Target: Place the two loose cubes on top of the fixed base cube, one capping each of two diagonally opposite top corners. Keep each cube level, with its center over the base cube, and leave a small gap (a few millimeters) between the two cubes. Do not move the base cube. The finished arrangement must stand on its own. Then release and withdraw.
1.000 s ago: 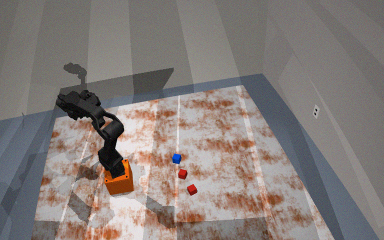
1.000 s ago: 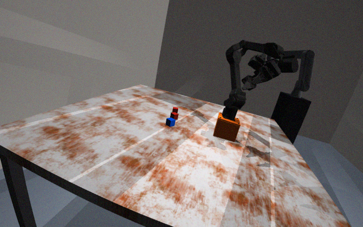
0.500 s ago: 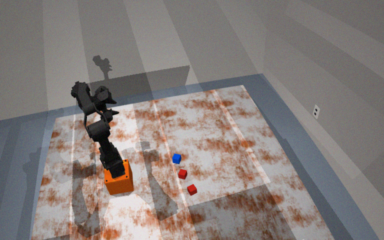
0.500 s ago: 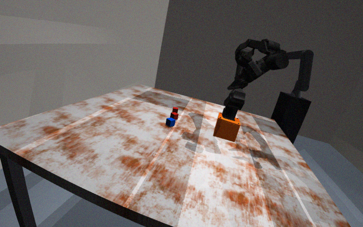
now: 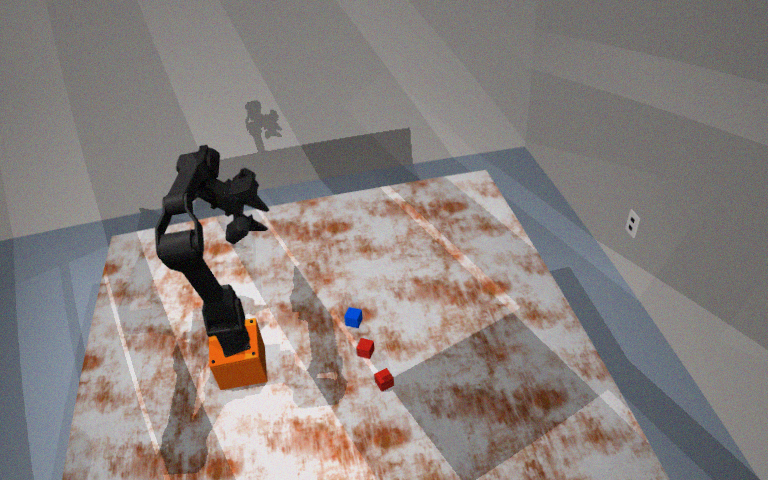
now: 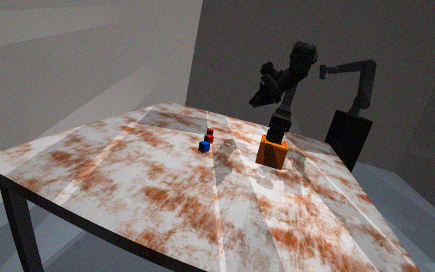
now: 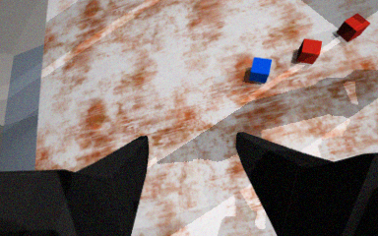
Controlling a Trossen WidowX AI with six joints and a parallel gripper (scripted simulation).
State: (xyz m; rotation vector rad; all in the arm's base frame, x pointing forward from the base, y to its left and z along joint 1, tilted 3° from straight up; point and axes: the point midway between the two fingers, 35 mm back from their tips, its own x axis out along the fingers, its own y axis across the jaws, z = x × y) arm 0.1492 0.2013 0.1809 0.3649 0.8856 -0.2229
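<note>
Now: gripper tip 140 mm short of the blue cube, 160 mm to the left of it and 250 mm above it.
</note>
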